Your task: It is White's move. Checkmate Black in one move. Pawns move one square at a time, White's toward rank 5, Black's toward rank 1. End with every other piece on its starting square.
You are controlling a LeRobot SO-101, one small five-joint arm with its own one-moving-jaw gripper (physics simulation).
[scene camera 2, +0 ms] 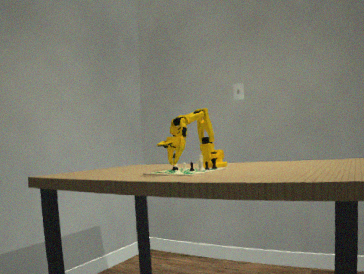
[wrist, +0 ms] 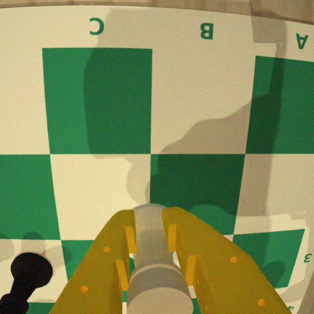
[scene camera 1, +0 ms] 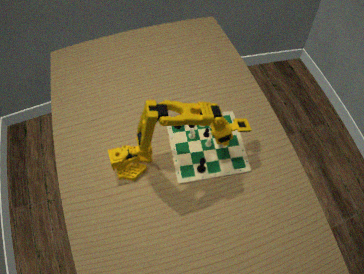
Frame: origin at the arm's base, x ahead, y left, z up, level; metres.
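Where they show: hand at its tool point: (scene camera 2: 174, 163) (scene camera 1: 224, 140); arm's base at its link origin: (scene camera 1: 135, 162).
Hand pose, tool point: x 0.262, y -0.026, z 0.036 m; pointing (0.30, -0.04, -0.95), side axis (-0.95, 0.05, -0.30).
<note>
Things, the pixels of their centre, and the offset from my tool point. "spot": a spot on its surface instead. Level surfaces: height alone.
- board at a spot on its surface: (scene camera 1: 248, 165) spot: dx +0.049, dy -0.085, dz -0.030 m
- tall black piece at the middle of its body: (scene camera 1: 202, 164) dx -0.089, dy -0.052, dz +0.002 m
- black pawn at the middle of its body: (scene camera 1: 206, 131) dx -0.036, dy +0.052, dz -0.014 m
- small white piece at the middle of its body: (scene camera 1: 208, 141) dx -0.042, dy +0.018, dz -0.014 m
- wooden table at its surface level: dz -0.036 m
- tall white piece at the middle of its body: (scene camera 2: 201, 162) dx -0.034, dy +0.093, dz +0.002 m
My gripper (scene camera 1: 224, 143) (scene camera 2: 174, 165) (wrist: 149, 213) is shut on a white piece (wrist: 159, 296), its jaws pressing on both sides. The piece stands upright in the jaws; its far end is drawn beside the C/B file line in the wrist view. Its height above the board (scene camera 1: 248, 165) (scene camera 2: 154, 173) (wrist: 26, 31) is hard to tell. A tall black piece (scene camera 1: 201, 166) stands near the board's front edge in scene camera 1. A white piece (scene camera 1: 191, 134), a black pawn (scene camera 1: 206, 133) and a small white piece (scene camera 1: 209, 142) stand mid-board. A black piece (wrist: 31, 271) shows at the wrist view's lower left.
The board lies on the wooden table (scene camera 1: 125, 225) (scene camera 2: 280, 175). The arm crosses over the board and partly hides more black pieces (scene camera 1: 178, 127). In scene camera 2, a tall white piece (scene camera 2: 200, 162) and black pieces (scene camera 2: 191, 166) (scene camera 2: 214, 163) stand near the arm's base.
</note>
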